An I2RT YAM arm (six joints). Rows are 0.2 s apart.
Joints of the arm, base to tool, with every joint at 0 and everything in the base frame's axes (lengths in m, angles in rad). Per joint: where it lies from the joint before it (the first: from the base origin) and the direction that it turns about. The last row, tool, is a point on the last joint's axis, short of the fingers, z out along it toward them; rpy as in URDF.
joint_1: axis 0 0 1 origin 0 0 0.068
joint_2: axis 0 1 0 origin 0.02 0.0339 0.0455
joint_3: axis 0 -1 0 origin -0.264 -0.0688 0
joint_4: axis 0 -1 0 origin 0.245 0.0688 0.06
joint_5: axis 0 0 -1 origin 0.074 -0.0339 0.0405
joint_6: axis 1 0 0 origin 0.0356 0 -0.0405
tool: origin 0 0 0 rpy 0 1.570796 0
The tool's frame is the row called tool.
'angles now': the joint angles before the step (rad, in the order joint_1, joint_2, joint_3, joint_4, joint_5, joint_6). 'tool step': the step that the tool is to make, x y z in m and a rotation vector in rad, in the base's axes. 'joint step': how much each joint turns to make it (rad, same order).
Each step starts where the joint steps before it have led.
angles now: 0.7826 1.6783 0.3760 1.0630 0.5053 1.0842
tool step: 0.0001 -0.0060 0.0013 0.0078 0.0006 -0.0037
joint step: -0.0178 -0.0192 -0.0152 -0.0003 -0.0151 0.0029
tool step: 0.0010 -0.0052 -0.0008 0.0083 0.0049 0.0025
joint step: -0.0194 -0.0053 -0.0121 0.0068 -0.0235 0.0045
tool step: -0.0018 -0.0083 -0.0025 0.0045 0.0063 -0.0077
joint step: -0.0205 -0.0097 -0.0284 0.0150 -0.0142 0.0048
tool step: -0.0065 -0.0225 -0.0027 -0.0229 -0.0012 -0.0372
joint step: -0.0535 -0.0493 -0.0748 0.0221 -0.0114 -0.0240
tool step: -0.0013 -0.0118 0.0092 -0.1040 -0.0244 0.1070
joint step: -0.0551 -0.1001 -0.0230 -0.0677 -0.1346 -0.1431
